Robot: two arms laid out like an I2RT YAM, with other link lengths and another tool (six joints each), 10 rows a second.
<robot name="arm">
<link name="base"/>
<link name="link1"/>
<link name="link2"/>
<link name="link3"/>
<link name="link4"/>
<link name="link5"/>
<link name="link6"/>
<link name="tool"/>
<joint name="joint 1" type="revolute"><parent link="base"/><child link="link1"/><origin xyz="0 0 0.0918"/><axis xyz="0 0 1"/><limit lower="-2.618" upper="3.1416"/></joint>
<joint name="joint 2" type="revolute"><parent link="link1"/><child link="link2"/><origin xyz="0.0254 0.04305 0.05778"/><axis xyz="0 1 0"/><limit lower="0" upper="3.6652"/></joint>
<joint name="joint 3" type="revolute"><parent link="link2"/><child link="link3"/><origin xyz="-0.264 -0.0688 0"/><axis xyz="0 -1 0"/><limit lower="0" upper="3.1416"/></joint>
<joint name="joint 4" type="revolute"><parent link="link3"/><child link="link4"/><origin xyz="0.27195 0.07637 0.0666"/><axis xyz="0 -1 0"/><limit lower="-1.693" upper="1.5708"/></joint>
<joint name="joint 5" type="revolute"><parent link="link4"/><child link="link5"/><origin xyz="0.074 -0.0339 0.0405"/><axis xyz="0 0 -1"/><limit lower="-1.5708" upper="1.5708"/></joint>
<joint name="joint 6" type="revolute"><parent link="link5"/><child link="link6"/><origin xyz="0.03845 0 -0.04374"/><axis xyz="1 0 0"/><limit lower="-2.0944" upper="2.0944"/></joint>
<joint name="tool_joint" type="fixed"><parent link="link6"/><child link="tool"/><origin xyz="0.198 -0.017 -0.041" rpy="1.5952 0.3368 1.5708"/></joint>
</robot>
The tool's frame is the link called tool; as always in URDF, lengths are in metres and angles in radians.
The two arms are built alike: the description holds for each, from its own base.
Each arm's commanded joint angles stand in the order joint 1, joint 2, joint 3, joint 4, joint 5, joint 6.
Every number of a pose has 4 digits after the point.
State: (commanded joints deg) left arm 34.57 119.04 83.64 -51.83 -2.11 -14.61; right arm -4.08 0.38 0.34 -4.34 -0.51 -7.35
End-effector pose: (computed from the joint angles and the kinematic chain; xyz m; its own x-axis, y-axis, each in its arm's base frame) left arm 0.3221 0.2203 -0.0356 -0.9306 0.3659 0.0036 0.3658 0.9300 0.0363; right arm 0.3389 -0.0275 0.1524 0.0215 0.8945 -0.4466 0.1203 0.4411 0.8894
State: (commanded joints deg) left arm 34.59 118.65 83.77 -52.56 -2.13 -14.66; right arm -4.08 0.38 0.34 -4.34 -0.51 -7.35
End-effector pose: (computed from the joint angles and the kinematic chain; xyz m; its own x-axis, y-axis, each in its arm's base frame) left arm 0.3206 0.2195 -0.0323 -0.9311 0.3648 0.0059 0.3648 0.9305 0.0334; right arm 0.3389 -0.0275 0.1524 0.0215 0.8945 -0.4466 0.1203 0.4411 0.8894
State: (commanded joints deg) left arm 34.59 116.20 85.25 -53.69 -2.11 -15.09; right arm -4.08 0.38 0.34 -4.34 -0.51 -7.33
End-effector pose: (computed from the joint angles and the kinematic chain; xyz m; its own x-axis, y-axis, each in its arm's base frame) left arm 0.3305 0.2259 -0.0098 -0.9334 0.3581 -0.0225 0.3556 0.9317 0.0735; right arm 0.3389 -0.0274 0.1524 0.0215 0.8946 -0.4463 0.1203 0.4408 0.8895
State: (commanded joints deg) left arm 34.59 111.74 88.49 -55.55 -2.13 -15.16; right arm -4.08 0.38 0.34 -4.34 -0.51 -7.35
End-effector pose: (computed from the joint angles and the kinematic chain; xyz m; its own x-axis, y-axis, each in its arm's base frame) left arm 0.3485 0.2383 0.0358 -0.9296 0.3599 -0.0798 0.3448 0.9255 0.1568; right arm 0.3389 -0.0275 0.1524 0.0215 0.8945 -0.4466 0.1203 0.4411 0.8894
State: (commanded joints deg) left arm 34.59 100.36 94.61 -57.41 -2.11 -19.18; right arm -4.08 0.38 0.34 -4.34 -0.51 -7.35
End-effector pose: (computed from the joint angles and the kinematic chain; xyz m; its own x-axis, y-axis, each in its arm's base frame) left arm 0.3796 0.2568 0.1540 -0.9119 0.3215 -0.2552 0.2220 0.9093 0.3520; right arm 0.3389 -0.0275 0.1524 0.0215 0.8945 -0.4466 0.1203 0.4411 0.8894
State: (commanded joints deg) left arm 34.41 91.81 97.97 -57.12 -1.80 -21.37; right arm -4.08 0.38 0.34 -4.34 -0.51 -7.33
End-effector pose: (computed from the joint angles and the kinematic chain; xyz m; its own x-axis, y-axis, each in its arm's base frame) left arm 0.3879 0.2577 0.2449 -0.8584 0.3310 -0.3920 0.1195 0.8721 0.4746; right arm 0.3389 -0.0274 0.1524 0.0215 0.8946 -0.4463 0.1203 0.4408 0.8895
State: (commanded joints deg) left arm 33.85 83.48 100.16 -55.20 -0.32 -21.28; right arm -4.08 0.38 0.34 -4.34 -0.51 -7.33
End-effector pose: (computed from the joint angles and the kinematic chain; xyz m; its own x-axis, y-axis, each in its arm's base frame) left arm 0.3873 0.2445 0.3327 -0.7623 0.4033 -0.5063 0.0439 0.8126 0.5811; right arm 0.3389 -0.0274 0.1524 0.0215 0.8946 -0.4463 0.1203 0.4408 0.8895
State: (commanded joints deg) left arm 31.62 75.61 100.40 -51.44 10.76 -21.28; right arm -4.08 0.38 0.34 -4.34 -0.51 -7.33
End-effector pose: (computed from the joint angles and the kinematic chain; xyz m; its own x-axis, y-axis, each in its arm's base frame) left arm 0.3977 0.1772 0.4134 -0.5317 0.5489 -0.6450 0.0681 0.7868 0.6134; right arm 0.3389 -0.0274 0.1524 0.0215 0.8946 -0.4463 0.1203 0.4408 0.8895
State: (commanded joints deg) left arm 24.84 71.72 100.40 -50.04 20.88 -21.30; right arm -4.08 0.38 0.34 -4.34 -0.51 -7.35
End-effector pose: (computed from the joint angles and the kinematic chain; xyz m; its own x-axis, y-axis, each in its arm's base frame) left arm 0.4042 0.0810 0.4529 -0.2844 0.6501 -0.7046 0.2144 0.7595 0.6142; right arm 0.3389 -0.0275 0.1524 0.0215 0.8945 -0.4466 0.1203 0.4411 0.8894
